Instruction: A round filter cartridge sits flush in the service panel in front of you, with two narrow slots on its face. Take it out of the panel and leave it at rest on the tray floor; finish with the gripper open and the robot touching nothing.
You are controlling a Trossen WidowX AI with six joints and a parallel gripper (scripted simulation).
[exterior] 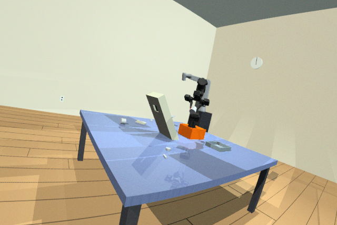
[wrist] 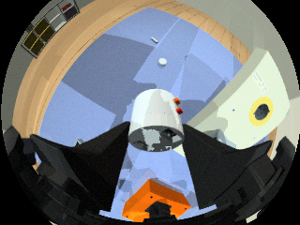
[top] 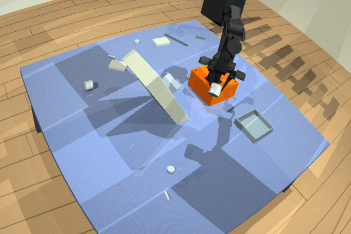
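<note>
The grey tray lies 27 cm behind my gripper tip, 11 cm to the left of it and 25 cm below it. From my gripper tip the other things lie so: white round filter cartridge right at my gripper tip; cream service panel 12 cm ahead, 19 cm to the right, 10 cm below.
</note>
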